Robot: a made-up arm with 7 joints.
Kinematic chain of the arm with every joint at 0, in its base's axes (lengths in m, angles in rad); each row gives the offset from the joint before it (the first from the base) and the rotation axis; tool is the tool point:
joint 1: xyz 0 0 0.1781 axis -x
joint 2: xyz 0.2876 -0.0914 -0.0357 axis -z
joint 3: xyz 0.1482 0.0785 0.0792 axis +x
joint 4: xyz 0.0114 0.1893 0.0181 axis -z
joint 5: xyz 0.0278 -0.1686 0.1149 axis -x
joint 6: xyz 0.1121 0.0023 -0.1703 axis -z
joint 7: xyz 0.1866 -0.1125 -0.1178 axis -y
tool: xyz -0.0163 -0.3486 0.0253
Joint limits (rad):
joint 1: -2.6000..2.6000
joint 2: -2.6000..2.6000
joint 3: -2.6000..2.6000
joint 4: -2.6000..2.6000
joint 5: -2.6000..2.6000
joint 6: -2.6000..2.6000
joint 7: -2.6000..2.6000
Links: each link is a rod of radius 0.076 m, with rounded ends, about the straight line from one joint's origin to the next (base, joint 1, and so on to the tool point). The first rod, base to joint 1, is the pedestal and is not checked.
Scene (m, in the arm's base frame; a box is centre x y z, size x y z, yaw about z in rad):
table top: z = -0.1
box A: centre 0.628 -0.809 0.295 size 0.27 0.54 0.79 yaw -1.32
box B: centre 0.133 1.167 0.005 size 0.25 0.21 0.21 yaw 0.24
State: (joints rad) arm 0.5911 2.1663 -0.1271 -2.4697 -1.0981 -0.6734 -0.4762
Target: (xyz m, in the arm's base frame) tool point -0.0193 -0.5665 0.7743
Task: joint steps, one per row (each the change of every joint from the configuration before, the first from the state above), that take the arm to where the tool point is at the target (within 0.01 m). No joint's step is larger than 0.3 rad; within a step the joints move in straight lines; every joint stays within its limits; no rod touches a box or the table.
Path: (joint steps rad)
1: 0.2978 0.0302 0.1079 0.2319 0.0812 0.1351 -0.1400
2: 0.2978 0.0302 0.1080 0.2318 0.0812 0.1350 -0.1400
3: 0.2978 0.0302 0.1079 0.2319 0.0812 0.1351 -0.1400
4: 0.2978 0.0302 0.1080 0.2319 0.0812 0.1350 -0.1400
5: -0.1448 0.1043 -0.2034 -0.0152 0.0576 0.1156 0.2037
6: -0.1448 0.1043 -0.2034 -0.0151 0.0575 0.1155 0.2036
7: -0.1449 0.1043 -0.2033 -0.0151 0.0576 0.1156 0.2037

